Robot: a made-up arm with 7 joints.
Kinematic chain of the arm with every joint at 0, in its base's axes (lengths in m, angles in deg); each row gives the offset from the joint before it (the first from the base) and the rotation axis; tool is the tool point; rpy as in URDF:
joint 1: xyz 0.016 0.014 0.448 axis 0 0.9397 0.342
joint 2: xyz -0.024 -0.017 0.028 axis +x
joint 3: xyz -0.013 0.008 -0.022 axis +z
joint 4: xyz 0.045 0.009 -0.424 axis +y
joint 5: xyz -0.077 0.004 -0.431 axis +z
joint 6: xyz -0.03 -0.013 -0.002 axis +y
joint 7: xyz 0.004 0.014 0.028 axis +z
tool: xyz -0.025 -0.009 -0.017 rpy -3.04 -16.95 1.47
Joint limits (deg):
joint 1: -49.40..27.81
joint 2: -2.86..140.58
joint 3: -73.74..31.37
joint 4: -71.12..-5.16
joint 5: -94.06..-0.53
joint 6: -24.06..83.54
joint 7: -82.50..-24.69
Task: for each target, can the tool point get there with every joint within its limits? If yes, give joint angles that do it. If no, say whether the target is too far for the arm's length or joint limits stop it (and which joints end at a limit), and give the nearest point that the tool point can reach.
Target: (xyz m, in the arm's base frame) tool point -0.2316 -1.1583 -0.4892
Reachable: no: too far | nearest point -0.1220 -0.4237 -0.2046 | short by 0.795 m
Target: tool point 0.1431 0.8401 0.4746
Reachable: yes | joints 12.20 89.20 -4.16 -36.29 -55.62 43.65 -32.54
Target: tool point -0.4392 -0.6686 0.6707
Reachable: no: joint limits stop it (at a limit: joint 1, joint 2, joint 3, joint 4, joint 5, joint 6, joint 7) | nearest point -0.0687 -0.4270 -0.1415 | short by 0.925 m
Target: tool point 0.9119 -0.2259 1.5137
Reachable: no: too far | nearest point 0.4500 0.2165 1.0803 | short by 0.773 m
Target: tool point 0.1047 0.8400 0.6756
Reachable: yes | joints 9.78 107.97 -44.93 -26.56 -41.74 21.97 -46.84
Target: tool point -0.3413 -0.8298 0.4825
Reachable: no: joint limits stop it (at a limit: joint 1, joint 2, joint 3, joint 4, joint 5, joint 6, joint 7) | nearest point -0.0687 -0.4270 -0.1415 | short by 0.791 m
